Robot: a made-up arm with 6 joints. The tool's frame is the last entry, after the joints.
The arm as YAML. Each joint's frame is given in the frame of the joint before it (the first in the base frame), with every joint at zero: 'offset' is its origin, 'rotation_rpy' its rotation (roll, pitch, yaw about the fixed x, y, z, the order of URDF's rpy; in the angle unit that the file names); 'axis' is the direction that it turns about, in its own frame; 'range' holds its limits. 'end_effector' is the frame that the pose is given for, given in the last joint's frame.
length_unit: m
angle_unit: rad
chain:
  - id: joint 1
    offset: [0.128, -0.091, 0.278]
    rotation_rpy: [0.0, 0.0, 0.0]
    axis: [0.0, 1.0, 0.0]
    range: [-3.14, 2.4]
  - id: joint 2
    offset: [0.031, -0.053, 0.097]
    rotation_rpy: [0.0, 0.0, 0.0]
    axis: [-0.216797, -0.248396, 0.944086]
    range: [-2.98, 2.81]
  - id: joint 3
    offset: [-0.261, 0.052, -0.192]
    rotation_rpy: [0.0, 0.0, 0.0]
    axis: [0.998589, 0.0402, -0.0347]
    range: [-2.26, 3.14]
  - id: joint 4
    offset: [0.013, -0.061, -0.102]
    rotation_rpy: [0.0, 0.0, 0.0]
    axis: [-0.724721, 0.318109, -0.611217]
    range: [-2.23, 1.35]
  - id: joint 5
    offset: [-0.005, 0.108, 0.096]
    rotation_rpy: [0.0, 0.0, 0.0]
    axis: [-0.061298, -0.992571, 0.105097]
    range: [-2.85, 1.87]
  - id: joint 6
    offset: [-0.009, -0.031, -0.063]
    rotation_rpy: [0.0, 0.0, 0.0]
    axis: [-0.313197, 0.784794, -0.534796]
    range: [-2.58, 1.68]
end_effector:
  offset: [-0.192, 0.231, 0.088]
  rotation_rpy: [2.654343, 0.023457, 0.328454]
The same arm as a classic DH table. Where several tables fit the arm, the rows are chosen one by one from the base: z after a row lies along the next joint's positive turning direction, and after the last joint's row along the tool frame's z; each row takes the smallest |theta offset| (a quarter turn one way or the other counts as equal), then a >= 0, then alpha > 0; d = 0 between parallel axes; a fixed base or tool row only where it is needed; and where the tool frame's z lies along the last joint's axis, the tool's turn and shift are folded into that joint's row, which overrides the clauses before.
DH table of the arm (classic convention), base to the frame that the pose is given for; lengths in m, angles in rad. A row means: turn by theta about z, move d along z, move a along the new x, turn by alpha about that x. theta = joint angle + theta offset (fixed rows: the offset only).
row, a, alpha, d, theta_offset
base (fixed), 0.128, -1.5708, 0.278, 0
joint 1, 0.0519, 1.8218, -0.1215, -0.2257
joint 2, 0.0107, 1.833, -0.1271, 1.5449
joint 3, -0.1026, 2.3319, -0.2373, 0.2492
joint 4, 0.0914, 1.913, 0.0225, -1.0554
joint 5, -0.0357, -2.5252, -0.0133, 0.2343
joint 6, 0.1028, 1.4925, 0.3086, -0.7807
tool (fixed), 0, 0, -0.2235, -3.1108
Joint limits (rad, base to tool): -3.14..2.4 -2.98..2.81 -2.26..3.14 -2.23..1.35 -2.85..1.87 -2.58..1.68

